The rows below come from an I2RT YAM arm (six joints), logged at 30 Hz.
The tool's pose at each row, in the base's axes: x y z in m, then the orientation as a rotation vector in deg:
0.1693 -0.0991 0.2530 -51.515 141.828 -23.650
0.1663 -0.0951 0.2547 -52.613 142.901 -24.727
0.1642 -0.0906 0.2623 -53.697 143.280 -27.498
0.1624 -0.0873 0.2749 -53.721 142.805 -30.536
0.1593 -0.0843 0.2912 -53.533 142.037 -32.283
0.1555 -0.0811 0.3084 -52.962 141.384 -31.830
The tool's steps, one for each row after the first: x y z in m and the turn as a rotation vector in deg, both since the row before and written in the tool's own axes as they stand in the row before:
-0.0012 0.0038 -0.0035 -0.030 1.503 -0.844
-0.0039 0.0011 -0.0081 1.245 1.528 -1.219
-0.0044 -0.0024 -0.0122 1.985 0.770 -0.616
-0.0040 -0.0042 -0.0158 1.387 0.011 -0.262
-0.0039 -0.0046 -0.0169 0.150 -0.815 0.437

